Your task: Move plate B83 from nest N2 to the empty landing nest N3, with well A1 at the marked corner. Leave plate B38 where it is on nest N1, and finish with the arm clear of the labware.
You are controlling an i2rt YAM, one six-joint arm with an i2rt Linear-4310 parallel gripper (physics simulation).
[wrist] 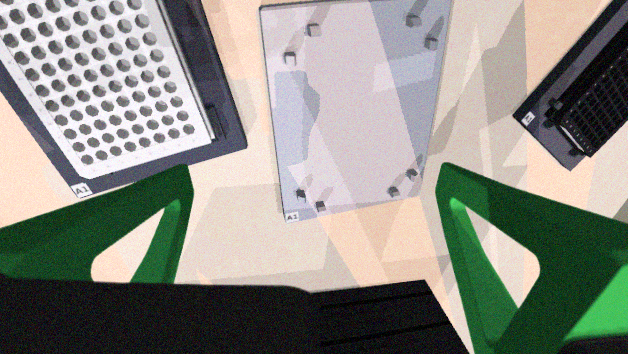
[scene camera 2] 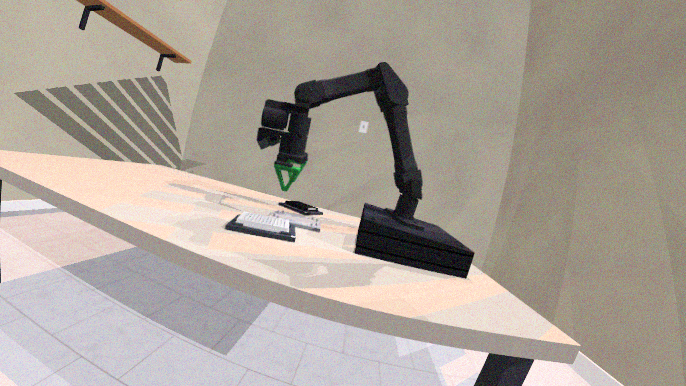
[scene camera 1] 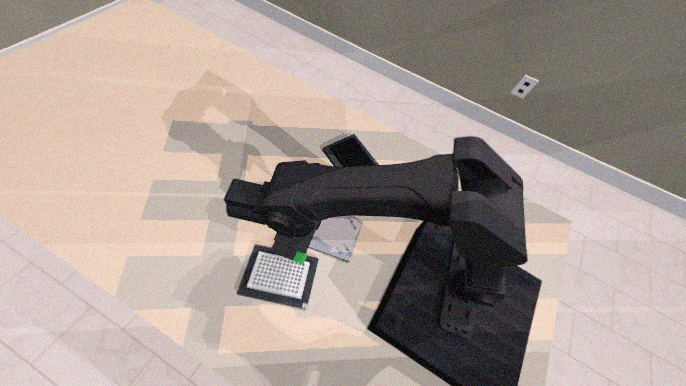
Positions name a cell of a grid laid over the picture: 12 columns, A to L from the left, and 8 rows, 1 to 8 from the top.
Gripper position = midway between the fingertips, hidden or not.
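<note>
State of the gripper (scene camera 1: F5): open, holding nothing. Scene camera 2 also shows the gripper (scene camera 2: F4), as does the wrist view, with the gripper (wrist: G5).
</note>
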